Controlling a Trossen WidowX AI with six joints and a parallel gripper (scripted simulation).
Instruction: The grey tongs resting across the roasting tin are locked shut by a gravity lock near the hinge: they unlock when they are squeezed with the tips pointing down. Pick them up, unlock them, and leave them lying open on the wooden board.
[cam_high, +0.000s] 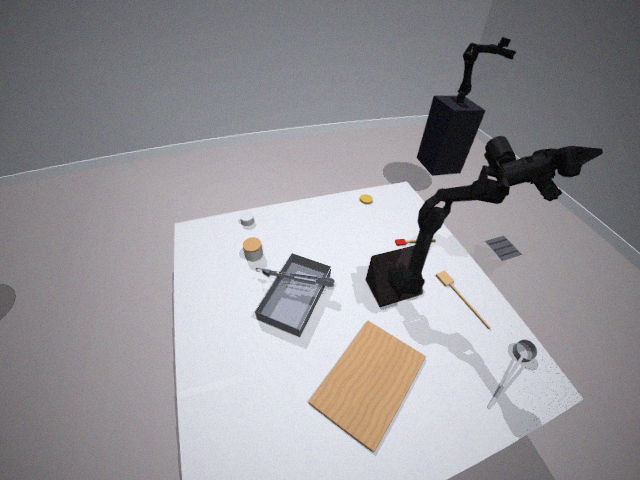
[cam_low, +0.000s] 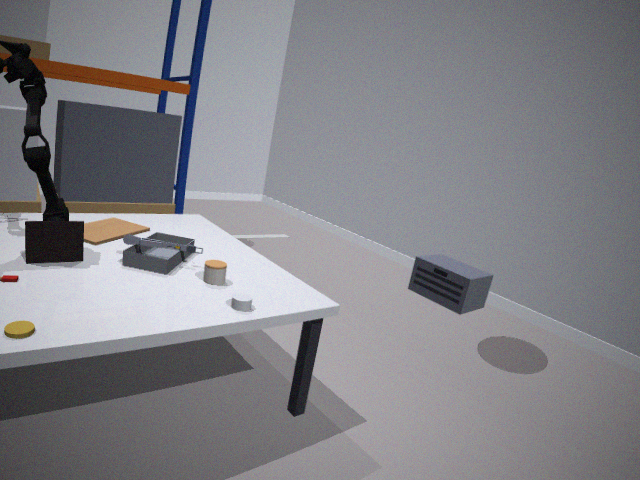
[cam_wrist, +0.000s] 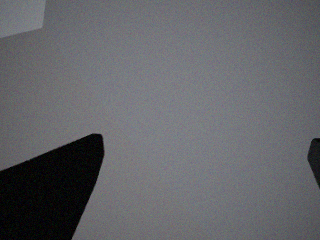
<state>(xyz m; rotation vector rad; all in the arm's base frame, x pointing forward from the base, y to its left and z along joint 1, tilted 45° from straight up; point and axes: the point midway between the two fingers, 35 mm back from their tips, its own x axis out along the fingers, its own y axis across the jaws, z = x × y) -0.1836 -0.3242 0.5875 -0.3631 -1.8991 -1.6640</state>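
Now: the grey roasting tin 650 mm ahead of my gripper tip, 240 mm to the right of it and 700 mm below it. Round my gripper tip: yellow disc (170 mm ahead, 760 mm to the right, 720 mm below); then wooden board (470 mm ahead, 130 mm to the left, 720 mm below); then red spatula (70 mm ahead, 420 mm to the right, 720 mm below).
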